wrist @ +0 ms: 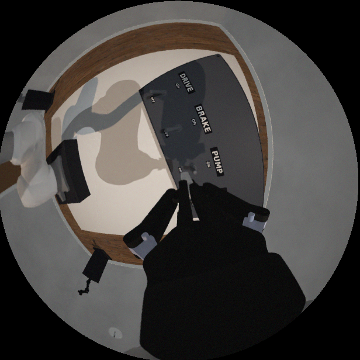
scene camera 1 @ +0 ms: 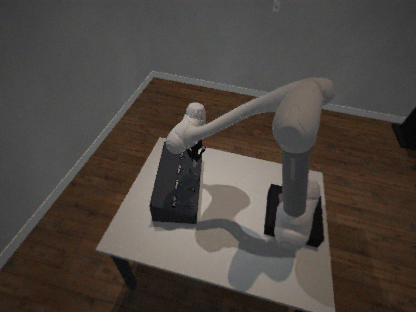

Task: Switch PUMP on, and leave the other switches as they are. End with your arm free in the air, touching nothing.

Labels:
same spot on dark switch panel: (wrist: 218, 136) = (scene camera 1: 174, 175)

